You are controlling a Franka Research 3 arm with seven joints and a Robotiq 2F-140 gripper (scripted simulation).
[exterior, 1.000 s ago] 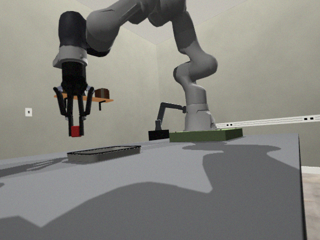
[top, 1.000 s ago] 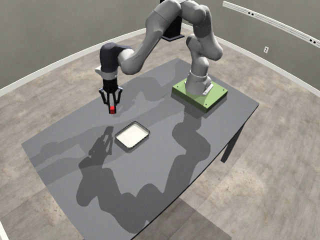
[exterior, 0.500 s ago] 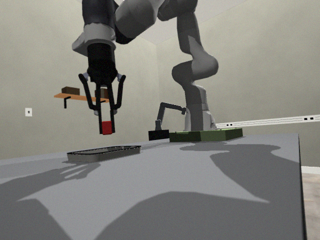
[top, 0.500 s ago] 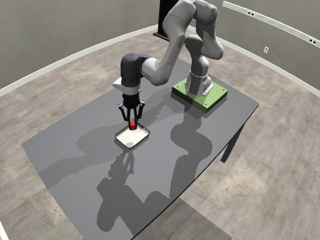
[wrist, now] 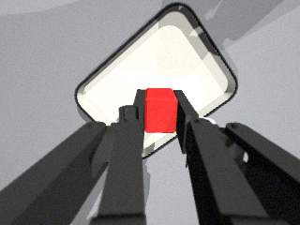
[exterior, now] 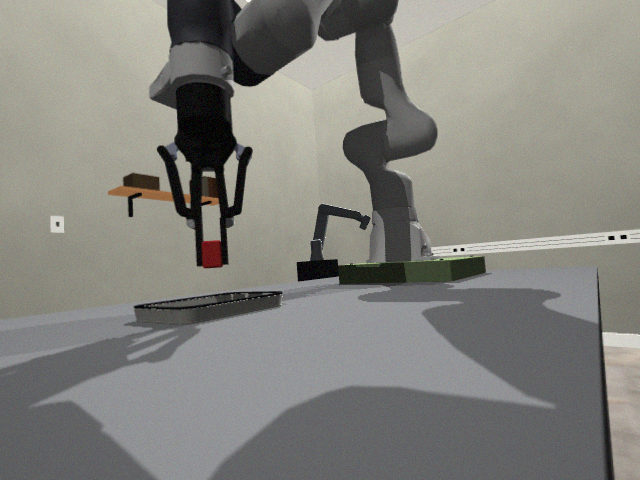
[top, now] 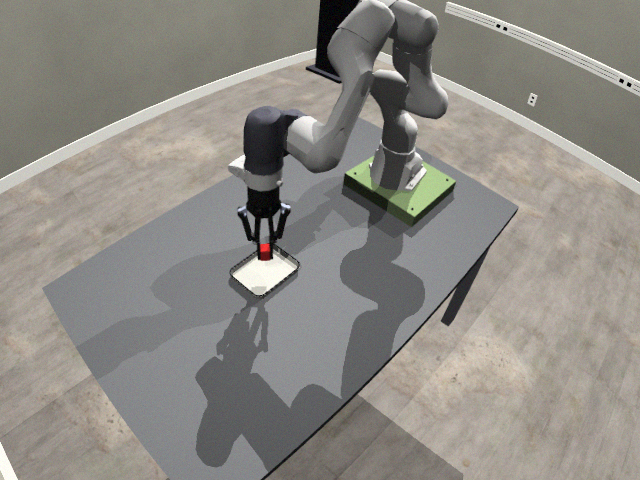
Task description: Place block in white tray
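Right now my hand is 20 mm above the red block. Round my hand: white tray: 90 mm below.
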